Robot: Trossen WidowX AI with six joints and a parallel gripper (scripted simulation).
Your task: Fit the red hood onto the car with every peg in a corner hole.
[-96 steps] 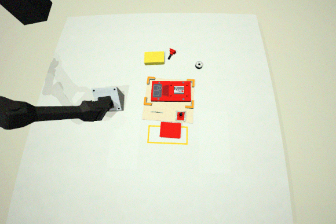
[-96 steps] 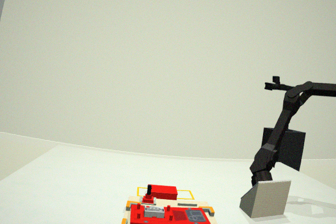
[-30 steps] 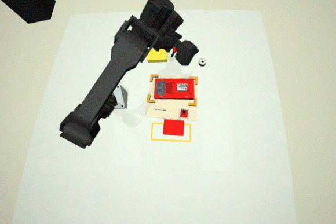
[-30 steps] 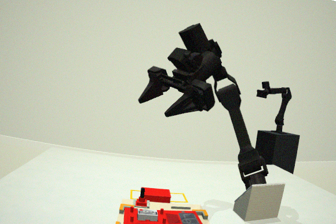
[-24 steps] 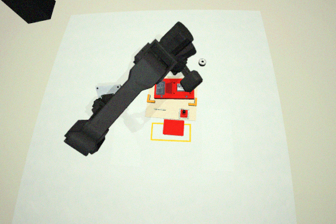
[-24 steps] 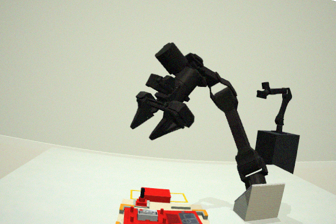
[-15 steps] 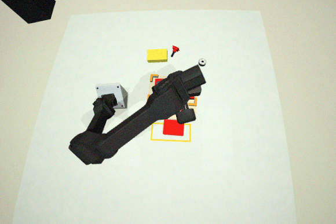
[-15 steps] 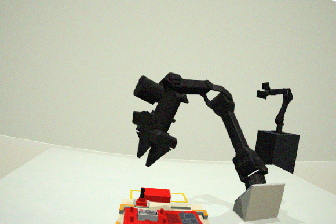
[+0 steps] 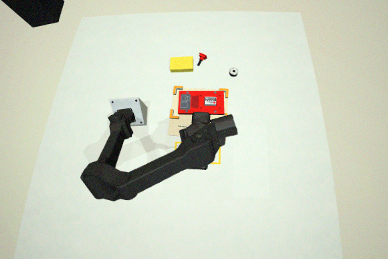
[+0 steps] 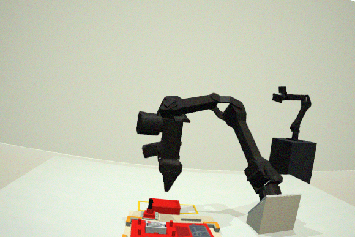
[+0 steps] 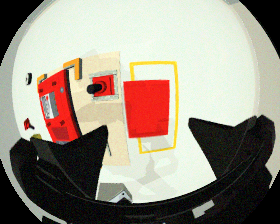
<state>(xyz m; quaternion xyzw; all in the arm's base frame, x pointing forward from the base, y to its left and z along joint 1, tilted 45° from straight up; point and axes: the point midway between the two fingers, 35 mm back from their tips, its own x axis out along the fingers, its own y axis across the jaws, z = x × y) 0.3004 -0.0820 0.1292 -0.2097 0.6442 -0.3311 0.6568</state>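
My gripper tip is now 70 mm above the hood. Also, from my gripper tip: grey engine block 190 mm to the left, 60 mm below, 60 mm ahead; cream jig 160 mm to the left, 70 mm below, 10 mm ahead; white wheel 330 mm to the left, 190 mm ahead, 70 mm below.
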